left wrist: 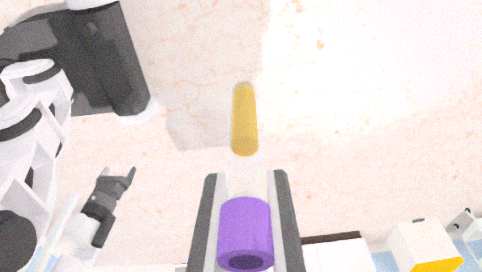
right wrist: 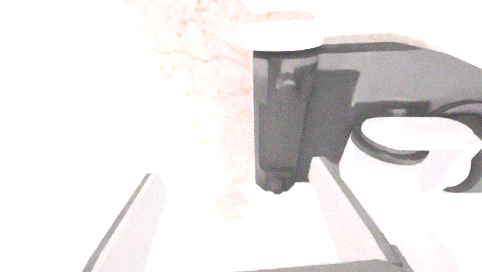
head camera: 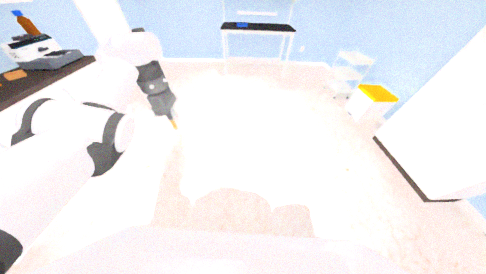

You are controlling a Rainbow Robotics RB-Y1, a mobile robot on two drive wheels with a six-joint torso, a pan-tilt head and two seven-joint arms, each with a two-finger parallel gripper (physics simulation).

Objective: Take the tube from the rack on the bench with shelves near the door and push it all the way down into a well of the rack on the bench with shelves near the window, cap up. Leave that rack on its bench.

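Places are measured from the robot's base along level axes (x ahead, y left, z up), in centimetres.
Pixels of known places: left gripper, between the fingertips: (left wrist: 247,184) (head camera: 172,117); right gripper, between the fingertips: (left wrist: 121,167) (right wrist: 235,174); robot's base, origin of its link: (left wrist: 125,50).
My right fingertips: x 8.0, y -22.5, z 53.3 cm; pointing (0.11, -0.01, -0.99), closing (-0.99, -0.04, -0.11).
Ahead of a thing's pixels: the offset from my right fingertips to its middle. "pt": to the spot under its first point. Level surfaces: height alone.
My left gripper (head camera: 170,116) (left wrist: 247,184) is shut on the tube, gripping it at its purple cap. The tube @(dx +45.9, dy +54.9, dz +52.1 cm) (head camera: 173,123) (left wrist: 244,120) has a clear wall and yellow contents; in the left wrist view its purple cap @(pt dx +45.8, dy +55.8, dz +57.1 cm) (left wrist: 245,232) is between the fingers and its yellow end points away from them. It is held in the air, over the floor. My right gripper (right wrist: 235,174) (left wrist: 121,167) is open and empty. A far bench @(dz +38.2 cm) (head camera: 267,28) with a dark top and upright posts stands at the back wall. A small blue thing (head camera: 242,24) lies on it; I cannot tell whether it is a rack.
A dark bench top @(dz +38.0 cm) (head camera: 55,70) at the left bears a grey-white machine (head camera: 42,52), an orange block (head camera: 15,75) and a brown bottle (head camera: 27,23). A cart (head camera: 356,58) and a yellow-topped white bin (head camera: 378,93) stand at the right, near a large white cabinet (head camera: 445,125).
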